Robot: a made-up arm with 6 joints. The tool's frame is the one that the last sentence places.
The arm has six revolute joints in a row. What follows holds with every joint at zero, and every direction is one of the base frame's. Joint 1 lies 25.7 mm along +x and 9.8 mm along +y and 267.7 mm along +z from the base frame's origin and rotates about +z. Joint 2 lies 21.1 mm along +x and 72.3 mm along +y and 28 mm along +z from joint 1 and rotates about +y. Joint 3 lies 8.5 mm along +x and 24 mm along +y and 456.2 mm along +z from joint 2 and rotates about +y. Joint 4 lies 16.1 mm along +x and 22.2 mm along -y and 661.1 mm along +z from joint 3 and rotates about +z. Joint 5 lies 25.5 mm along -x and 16.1 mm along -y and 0.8 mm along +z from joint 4 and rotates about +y. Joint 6 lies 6.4 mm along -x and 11.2 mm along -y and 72.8 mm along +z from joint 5 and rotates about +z. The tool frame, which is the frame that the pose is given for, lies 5.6 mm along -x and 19.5 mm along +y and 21.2 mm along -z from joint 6; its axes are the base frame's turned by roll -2.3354, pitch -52.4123 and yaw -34.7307 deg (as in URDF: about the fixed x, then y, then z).
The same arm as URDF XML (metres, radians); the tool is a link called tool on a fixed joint. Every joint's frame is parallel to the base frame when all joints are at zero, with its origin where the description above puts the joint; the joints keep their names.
<robot name="arm">
<joint name="joint 1" type="continuous"><parent link="base"/><child link="link1"/><origin xyz="0.0257 0.0098 0.2677"/><axis xyz="0 0 1"/></joint>
<joint name="joint 2" type="continuous"><parent link="link1"/><child link="link2"/><origin xyz="0.0211 0.0723 0.0280"/><axis xyz="0 1 0"/></joint>
<joint name="joint 3" type="continuous"><parent link="link2"/><child link="link3"/><origin xyz="0.0085 0.0240 0.4562"/><axis xyz="0 1 0"/></joint>
<joint name="joint 4" type="continuous"><parent link="link3"/><child link="link4"/><origin xyz="0.0161 -0.0222 0.6611"/><axis xyz="0 0 1"/></joint>
<joint name="joint 5" type="continuous"><parent link="link4"/><child link="link5"/><origin xyz="-0.0255 -0.0161 0.0008"/><axis xyz="0 1 0"/></joint>
<joint name="joint 6" type="continuous"><parent link="link5"/><child link="link6"/><origin xyz="-0.0064 -0.0112 0.0728"/><axis xyz="0 0 1"/></joint>
<joint name="tool_joint" type="fixed"><parent link="link6"/><child link="tool"/><origin xyz="-0.0056 0.0195 -0.0212" rpy="-0.0408 -0.9148 -0.6062"/></joint>
<link name="base"/>
<link name="link1"/>
<link name="link2"/>
<link name="link3"/>
<link name="link4"/>
<link name="link5"/>
<link name="link6"/>
<link name="tool"/>
</robot>

